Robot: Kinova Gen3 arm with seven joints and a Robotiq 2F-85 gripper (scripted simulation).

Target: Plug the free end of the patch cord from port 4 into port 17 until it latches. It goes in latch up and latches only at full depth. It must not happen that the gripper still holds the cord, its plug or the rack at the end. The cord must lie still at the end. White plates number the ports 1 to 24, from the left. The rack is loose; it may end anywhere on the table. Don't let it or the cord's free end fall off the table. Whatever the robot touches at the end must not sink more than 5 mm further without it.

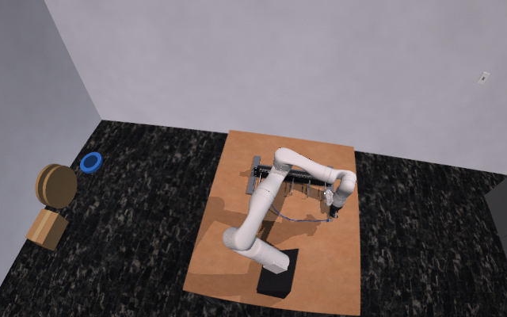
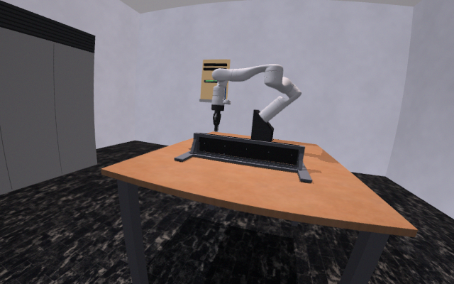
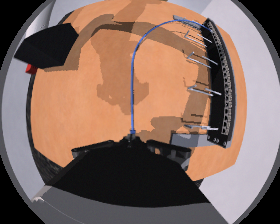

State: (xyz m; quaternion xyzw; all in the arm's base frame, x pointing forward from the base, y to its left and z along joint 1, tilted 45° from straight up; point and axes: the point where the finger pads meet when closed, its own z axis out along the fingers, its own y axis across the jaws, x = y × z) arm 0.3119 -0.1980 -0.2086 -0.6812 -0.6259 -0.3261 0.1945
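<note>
The plug lies 20 mm to the right of my hand and 90 mm below it.
</note>
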